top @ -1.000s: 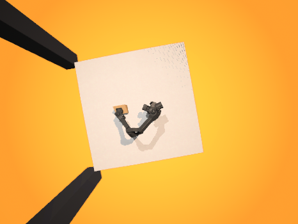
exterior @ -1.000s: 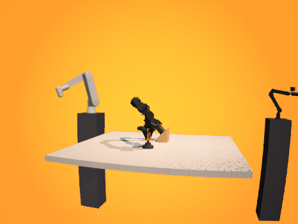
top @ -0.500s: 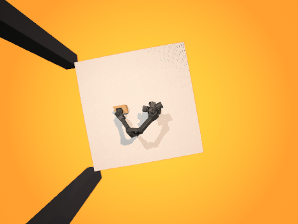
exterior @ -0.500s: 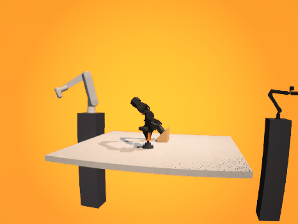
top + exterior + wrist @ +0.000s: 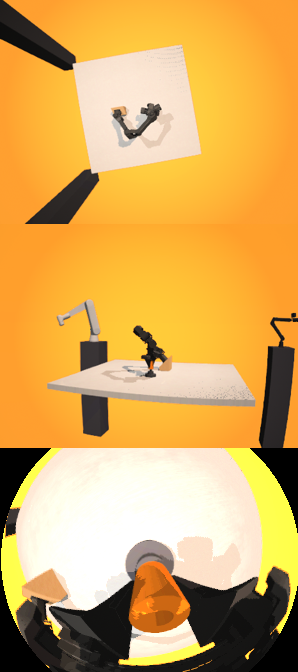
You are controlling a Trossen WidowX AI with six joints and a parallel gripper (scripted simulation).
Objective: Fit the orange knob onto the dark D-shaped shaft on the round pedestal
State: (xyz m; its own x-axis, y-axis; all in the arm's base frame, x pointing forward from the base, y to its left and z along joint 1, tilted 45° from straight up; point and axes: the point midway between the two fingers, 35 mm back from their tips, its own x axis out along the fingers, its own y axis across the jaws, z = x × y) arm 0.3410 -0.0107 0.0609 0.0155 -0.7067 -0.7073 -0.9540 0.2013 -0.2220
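Right now my gripper tip is 20 mm below the orange knob. Round my gripper tip: round dark pedestal 40 mm below.
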